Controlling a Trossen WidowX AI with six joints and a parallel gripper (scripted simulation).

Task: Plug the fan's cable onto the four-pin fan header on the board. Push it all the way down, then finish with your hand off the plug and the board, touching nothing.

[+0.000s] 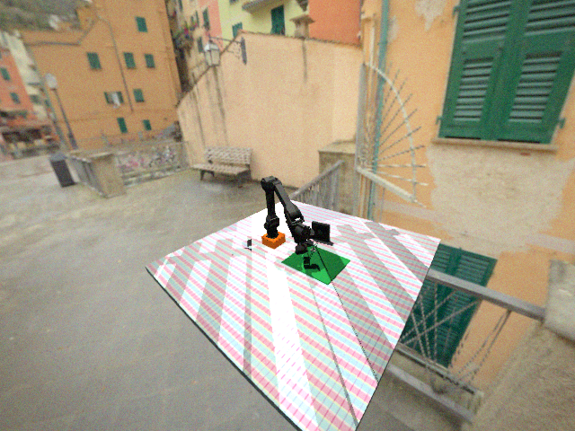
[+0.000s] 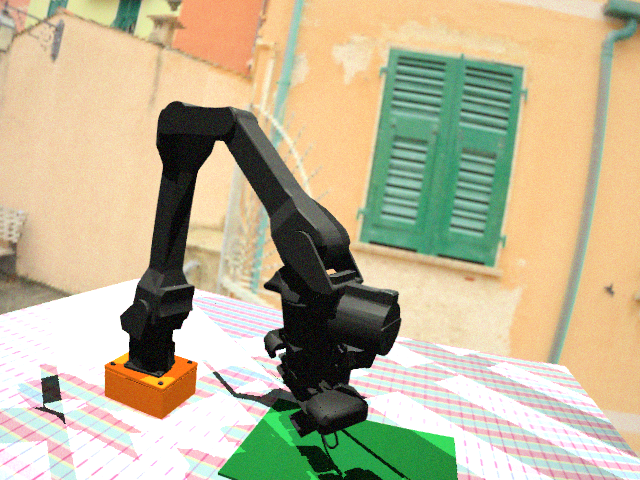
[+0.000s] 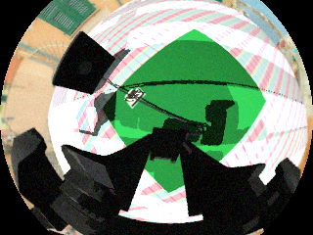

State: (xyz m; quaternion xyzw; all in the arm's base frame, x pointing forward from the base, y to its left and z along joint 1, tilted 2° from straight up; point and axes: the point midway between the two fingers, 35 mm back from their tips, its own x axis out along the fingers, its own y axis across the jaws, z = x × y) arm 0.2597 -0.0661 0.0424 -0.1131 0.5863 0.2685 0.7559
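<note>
The green board is 7 cm ahead of my gripper tip, 1 cm to the left of it and 7 cm below it.
</note>
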